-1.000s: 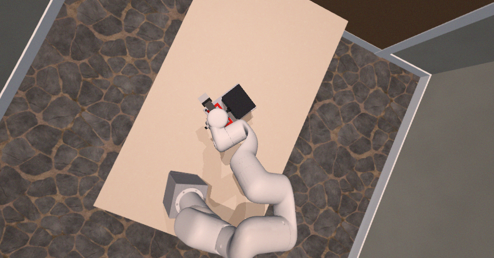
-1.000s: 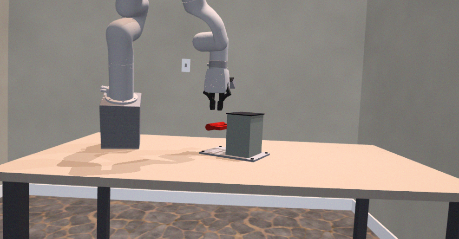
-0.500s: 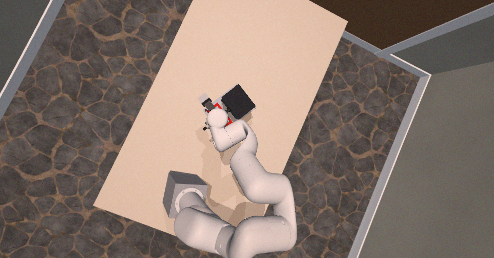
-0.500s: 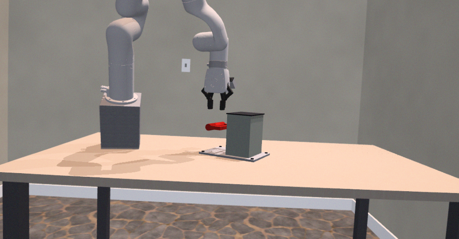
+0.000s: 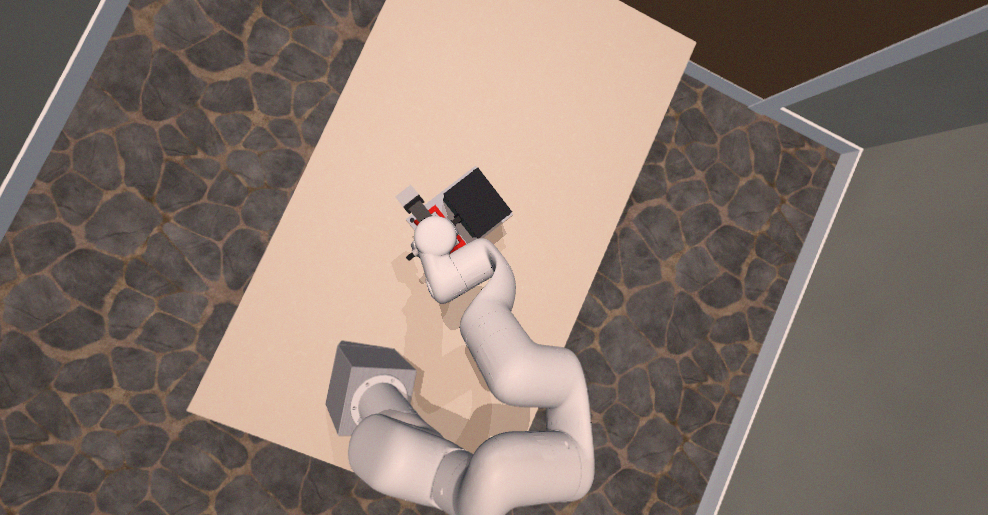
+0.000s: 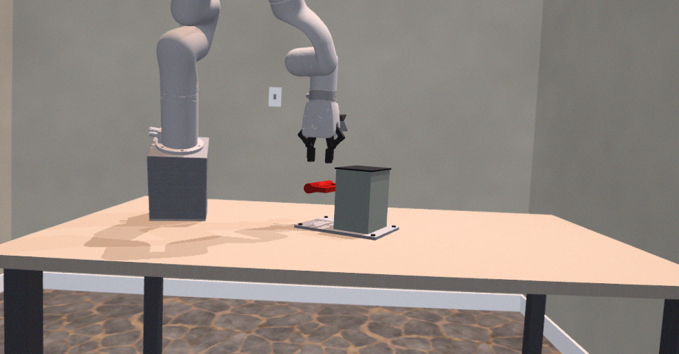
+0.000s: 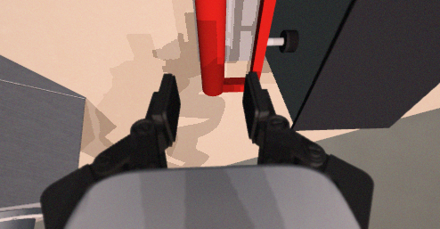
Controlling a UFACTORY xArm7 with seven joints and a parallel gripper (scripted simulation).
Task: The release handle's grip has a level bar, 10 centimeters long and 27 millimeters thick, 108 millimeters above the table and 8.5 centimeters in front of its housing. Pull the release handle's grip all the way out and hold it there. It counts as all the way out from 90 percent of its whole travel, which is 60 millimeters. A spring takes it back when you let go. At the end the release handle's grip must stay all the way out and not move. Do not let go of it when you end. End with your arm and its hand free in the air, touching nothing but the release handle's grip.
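Now: hand 90 mm above the red release handle grip, 50 mm short of it and 20 mm to the left of it.
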